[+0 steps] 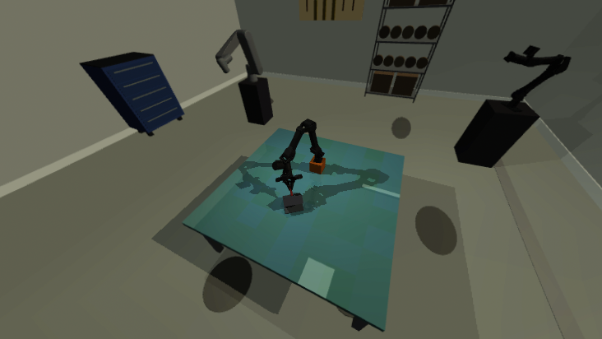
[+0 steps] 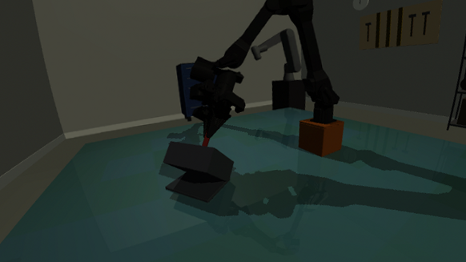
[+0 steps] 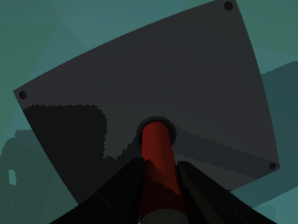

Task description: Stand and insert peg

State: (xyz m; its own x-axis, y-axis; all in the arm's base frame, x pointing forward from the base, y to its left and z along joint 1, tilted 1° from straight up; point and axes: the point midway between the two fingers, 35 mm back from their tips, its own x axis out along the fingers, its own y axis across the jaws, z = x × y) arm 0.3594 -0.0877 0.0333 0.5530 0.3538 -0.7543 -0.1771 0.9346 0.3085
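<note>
The dark sloped panel is 5 cm below my gripper tip, 3 cm ahead of it and 2 cm to the left of it. The rest, counted from my gripper tip: red peg: 1 cm to the right, 1 cm behind, 1 cm above.
</note>
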